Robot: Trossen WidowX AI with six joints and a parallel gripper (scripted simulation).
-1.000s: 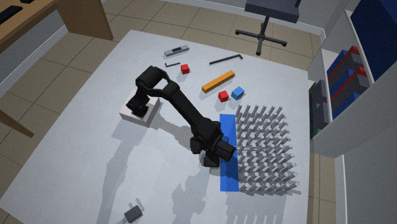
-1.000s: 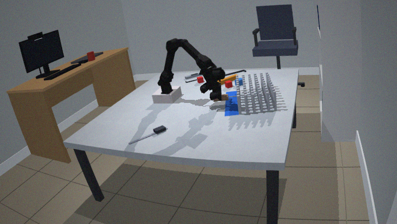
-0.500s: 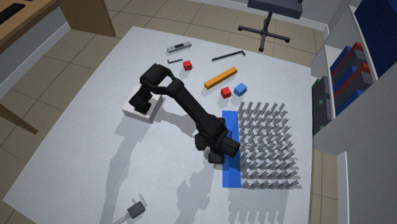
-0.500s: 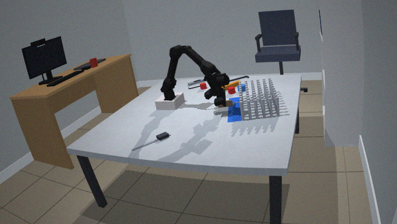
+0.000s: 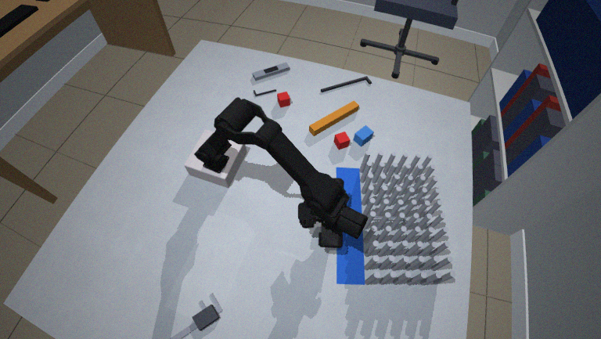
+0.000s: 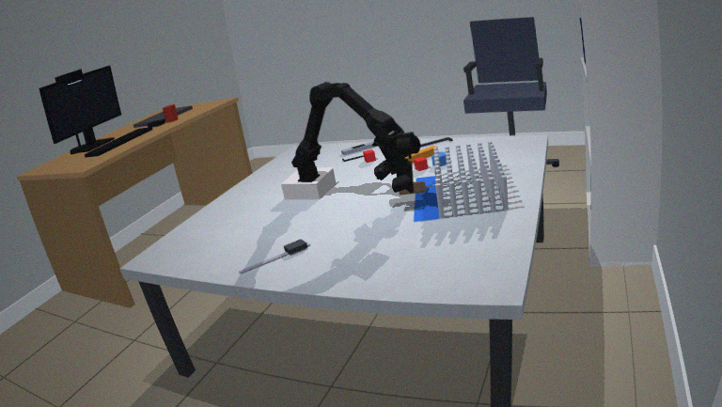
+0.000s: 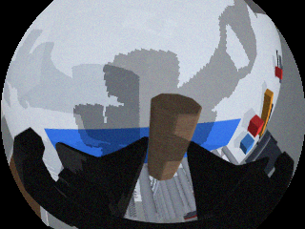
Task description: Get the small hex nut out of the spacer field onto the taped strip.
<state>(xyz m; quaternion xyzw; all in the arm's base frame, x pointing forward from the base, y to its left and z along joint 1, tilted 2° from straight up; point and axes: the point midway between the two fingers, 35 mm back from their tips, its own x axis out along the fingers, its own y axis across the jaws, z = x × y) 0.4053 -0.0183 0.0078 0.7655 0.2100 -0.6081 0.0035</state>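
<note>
My gripper tip is now 4 cm short of the taped strip, 1 cm to the right of it and 3 cm above it. Also, from my gripper tip: orange bar 13 cm behind, 38 cm to the left, 2 cm below; then blue cube 1 cm behind, 33 cm to the left, 2 cm below; then wire hook tool 10 cm ahead, 4 cm to the left.
</note>
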